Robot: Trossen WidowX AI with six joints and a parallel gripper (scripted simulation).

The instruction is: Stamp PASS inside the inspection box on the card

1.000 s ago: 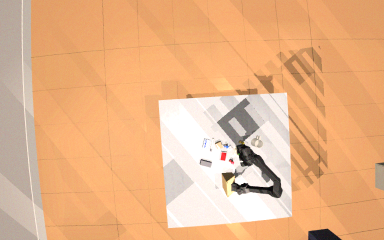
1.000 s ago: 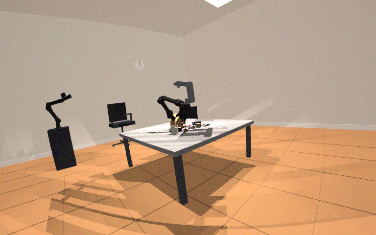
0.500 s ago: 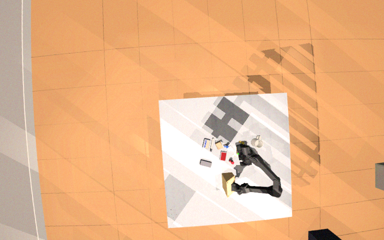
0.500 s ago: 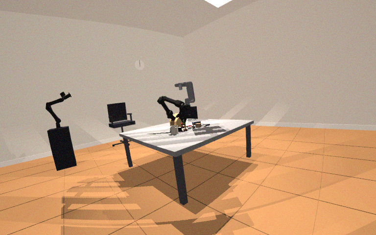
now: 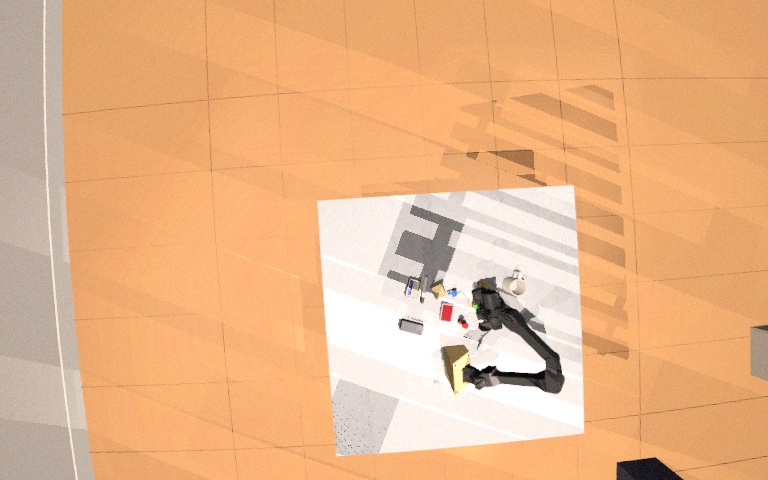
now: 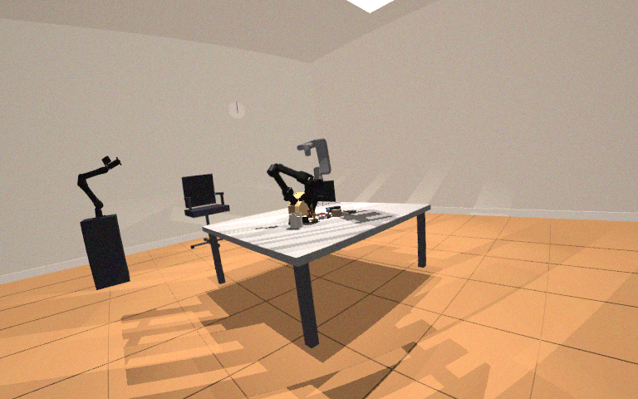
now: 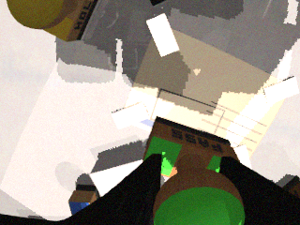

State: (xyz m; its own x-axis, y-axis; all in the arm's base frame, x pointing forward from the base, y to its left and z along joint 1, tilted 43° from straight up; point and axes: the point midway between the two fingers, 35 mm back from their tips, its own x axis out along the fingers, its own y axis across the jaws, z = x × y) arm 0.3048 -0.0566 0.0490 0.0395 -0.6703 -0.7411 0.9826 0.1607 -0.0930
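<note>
My gripper tip is now 7 cm above the cream card, 1 cm to the left of it and 1 cm past it. The rest, counted from my gripper tip: ink pad: 13 cm to the left, 6 cm below, 5 cm behind; yellow-knobbed stamp: 8 cm ahead, 6 cm to the right, 4 cm below; red-knobbed stamp: 10 cm behind, 5 cm to the left, 5 cm below.
</note>
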